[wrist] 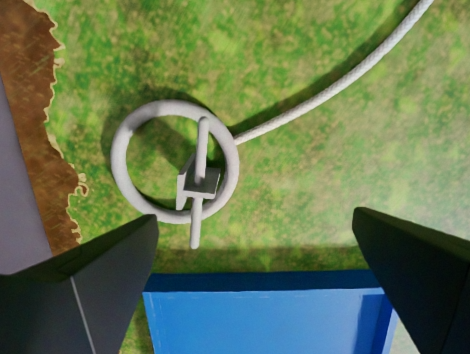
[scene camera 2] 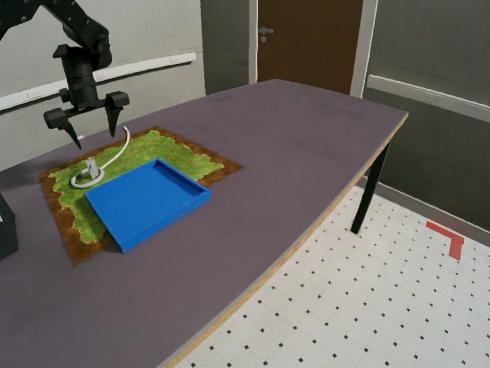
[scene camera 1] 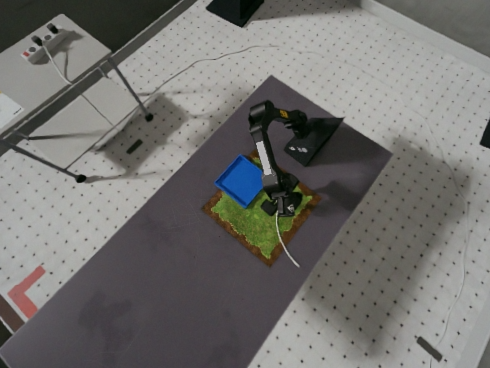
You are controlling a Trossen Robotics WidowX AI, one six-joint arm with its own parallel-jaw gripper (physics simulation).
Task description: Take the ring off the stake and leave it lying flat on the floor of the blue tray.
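Places are measured from the arm's base along level axes (x left, y ahead, z down), in metres.
Pixels of known places: gripper, fingertip midpoint: (wrist: 255, 221) (scene camera 2: 96, 142); arm's base, origin of the base link: (scene camera 1: 303, 134).
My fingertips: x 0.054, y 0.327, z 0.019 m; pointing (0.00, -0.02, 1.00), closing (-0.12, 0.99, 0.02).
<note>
For each thing: its top centre in the pictures, then the offset to it from my fingertips. "pt": a spot on its surface instead. Level surfaces: height alone.
- white-grey ring, surface spot: (wrist: 119, 160) (scene camera 2: 73, 181) pt dx +0.018, dy -0.083, dz +0.070 m
- grey stake, middle of its top: (wrist: 196, 194) (scene camera 2: 90, 160) dx +0.002, dy -0.030, dz +0.034 m
- white rope, surface spot: (wrist: 325, 95) (scene camera 2: 115, 156) pt dx +0.039, dy +0.052, dz +0.073 m
- blue tray, middle of its top: (scene camera 2: 141, 192) (scene camera 1: 242, 179) dx -0.185, dy -0.006, dz +0.058 m
- brown mat, its level: dz +0.079 m
- grey-purple table, its level: dz +0.079 m
A white-grey ring (scene camera 2: 74, 181) (wrist: 119, 160) lies low around a grey stake (scene camera 2: 91, 167) (wrist: 201, 150) with a crossbar. A white rope (scene camera 1: 285, 245) (scene camera 2: 120, 152) (wrist: 325, 95) runs from the ring's side. The blue tray (scene camera 1: 240, 180) (scene camera 2: 145, 200) (wrist: 265, 320) stands beside them, with its floor bare. My gripper (scene camera 1: 281, 206) (scene camera 2: 96, 142) (wrist: 255, 221) is open and empty, above the ring and stake. In the wrist view, the ring is above and left of the space between the fingertips. The arm hides the ring and stake in scene camera 1.
A green and brown mat (scene camera 1: 245, 220) (scene camera 2: 165, 142) (wrist: 125, 50) lies under the stake and partly under the tray. A black angular object (scene camera 1: 315, 140) (scene camera 2: 6, 230) stands on the grey-purple table (scene camera 1: 165, 250) (scene camera 2: 280, 150). A wheeled trolley is on the floor beside the table.
</note>
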